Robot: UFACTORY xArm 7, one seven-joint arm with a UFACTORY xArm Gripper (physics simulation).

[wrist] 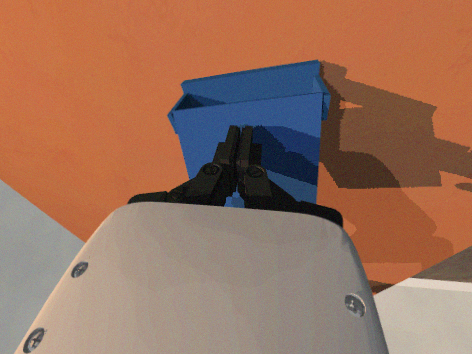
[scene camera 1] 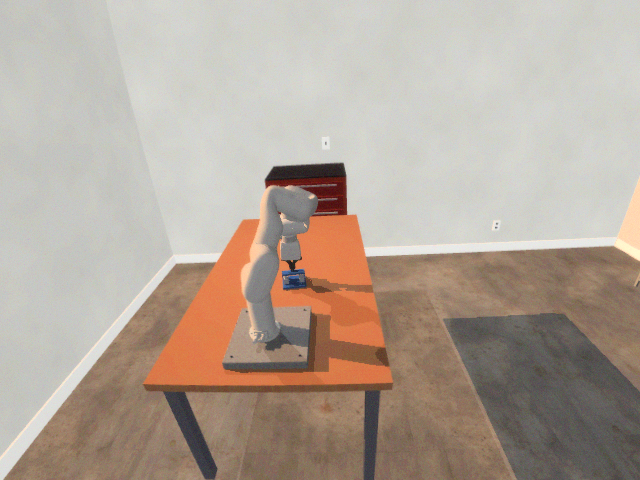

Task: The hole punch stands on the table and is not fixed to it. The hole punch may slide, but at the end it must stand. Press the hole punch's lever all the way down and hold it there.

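Where they show: gripper, fingertip midpoint: [wrist: 241, 142] [scene camera 1: 292, 270]; arm's base, origin of the base link: [scene camera 1: 265, 331].
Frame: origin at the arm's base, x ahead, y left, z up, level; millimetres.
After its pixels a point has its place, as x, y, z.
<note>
The blue hole punch [scene camera 1: 294, 279] @(417, -34, -24) [wrist: 205, 135] @(421, 1, 24) stands upright on the orange table [scene camera 1: 206, 330] @(18, 277, -36) [wrist: 90, 75] @(434, 135, -36). Its broad, flat lever plate fills the middle of the wrist view, with the base's edge showing beyond the lever's far edge. My gripper [scene camera 1: 293, 269] @(423, -29, 31) [wrist: 241, 142] @(423, -29, 31) is shut and empty, pointing down. Its black fingertips are over the lever plate, at or very close to its surface. I cannot tell for sure whether they touch it or how far down the lever is. The fingers and gripper body hide the near part of the lever.
The arm's grey base plate [scene camera 1: 294, 346] @(-74, -137, 0) is on the near part of the table, in front of the hole punch in the scene view. A red drawer cabinet [scene camera 1: 306, 172] with a black top stands beyond the table's far edge. Shadows fall to the right of the punch.
</note>
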